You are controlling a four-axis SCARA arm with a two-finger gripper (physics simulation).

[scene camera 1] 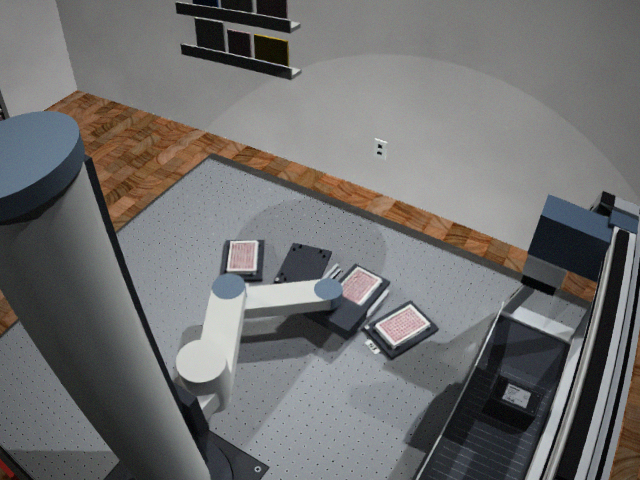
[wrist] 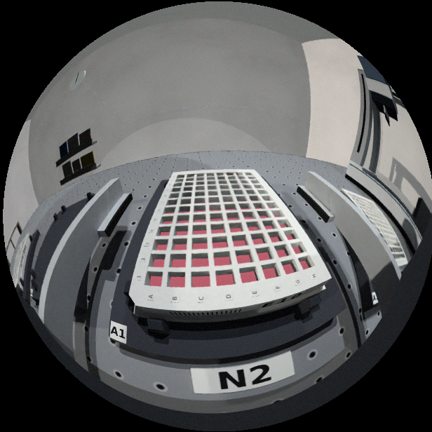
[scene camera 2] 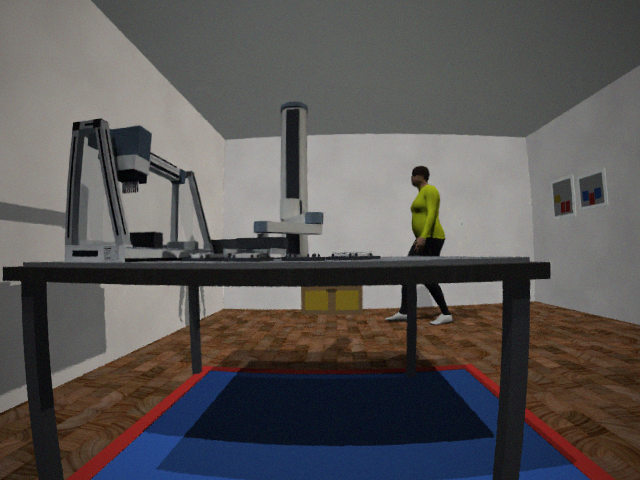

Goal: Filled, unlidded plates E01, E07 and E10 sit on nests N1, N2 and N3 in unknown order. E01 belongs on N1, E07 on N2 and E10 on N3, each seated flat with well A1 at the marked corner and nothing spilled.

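Frame: origin at the arm's base, x ahead, y right, z down, level; centimetres.
Seen in the pictures: gripper, fingertip midpoint: point(scene camera 1: 362, 279) point(scene camera 2: 247, 251).
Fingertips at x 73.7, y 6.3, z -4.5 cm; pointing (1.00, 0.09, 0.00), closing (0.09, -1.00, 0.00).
A point is followed by its place in that frame.
White plate E10 point(wrist: 225, 240) point(scene camera 1: 360, 285) @[x 72.1, y 6.7, z -3.7 cm] with red wells sits on dark nest N2 point(wrist: 200, 345). Its A and 1 markings are at the corner beside the A1 label point(wrist: 118, 332). It looks level; its seating on the far side is hidden. My gripper point(wrist: 217, 178) point(scene camera 1: 356, 286) @[x 73.7, y 6.3, z -4.5 cm] is open, one finger on each side of E10, with gaps between. In scene camera 1, another filled plate point(scene camera 1: 242, 255) @[x 64.2, y -28.2, z -3.9 cm] sits on the left nest point(scene camera 1: 261, 263) @[x 65.6, y -22.4, z -2.5 cm], and a third plate point(scene camera 1: 402, 324) @[x 65.7, y 22.8, z -3.8 cm] sits on the right nest point(scene camera 1: 392, 352) @[x 57.2, y 24.2, z -2.5 cm]. Their names cannot be read.
An unoccupied dark nest point(scene camera 1: 302, 260) @[x 72.9, y -12.9, z -2.4 cm] lies between the left plate and N2. A gantry machine point(scene camera 1: 571, 235) @[x 69.8, y 54.0, z -48.1 cm] point(scene camera 2: 131, 149) @[x 77.8, y 49.3, z -41.3 cm] stands on the right in scene camera 1, with a black box point(scene camera 1: 512, 400) @[x 51.3, y 56.9, z -13.3 cm] on its deck. A person point(scene camera 2: 426, 217) is behind the table.
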